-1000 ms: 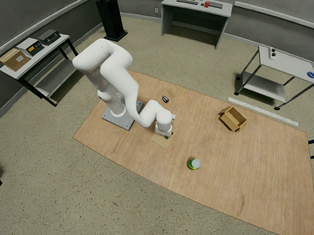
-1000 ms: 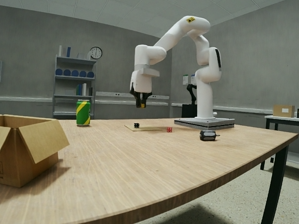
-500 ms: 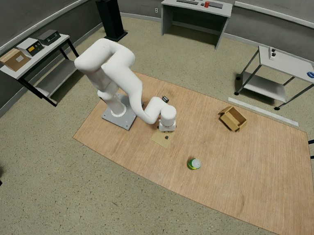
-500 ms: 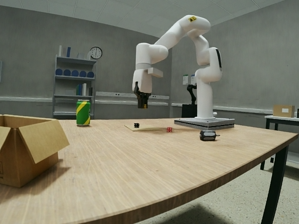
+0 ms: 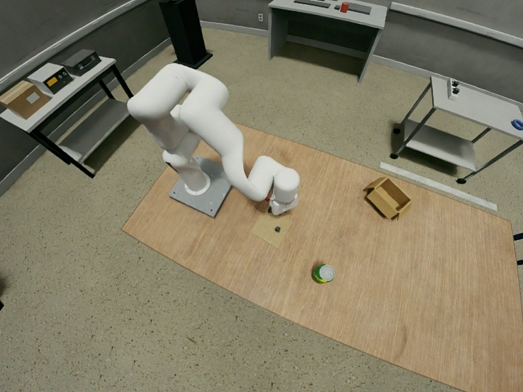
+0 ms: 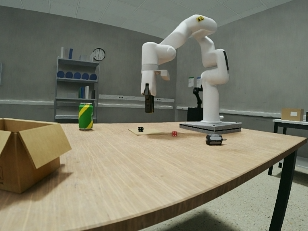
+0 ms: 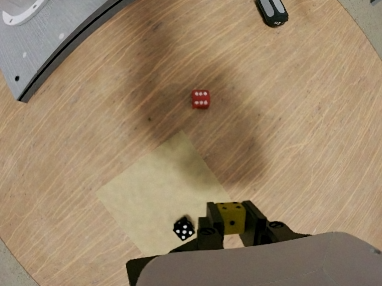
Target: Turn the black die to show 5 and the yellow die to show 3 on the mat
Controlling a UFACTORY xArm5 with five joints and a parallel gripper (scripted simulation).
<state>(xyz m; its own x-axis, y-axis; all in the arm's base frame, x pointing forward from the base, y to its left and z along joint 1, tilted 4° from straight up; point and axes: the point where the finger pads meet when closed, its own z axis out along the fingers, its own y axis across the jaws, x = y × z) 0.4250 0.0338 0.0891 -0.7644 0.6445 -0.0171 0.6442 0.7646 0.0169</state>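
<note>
Right now my hand is 90 mm past the red die, 60 mm to the right of it and 110 mm above it. Round my hand: yellow die (10 mm below); black die (10 mm ahead, 50 mm to the right, 100 mm below); tan mat (20 mm behind, 50 mm to the right, 110 mm below).
</note>
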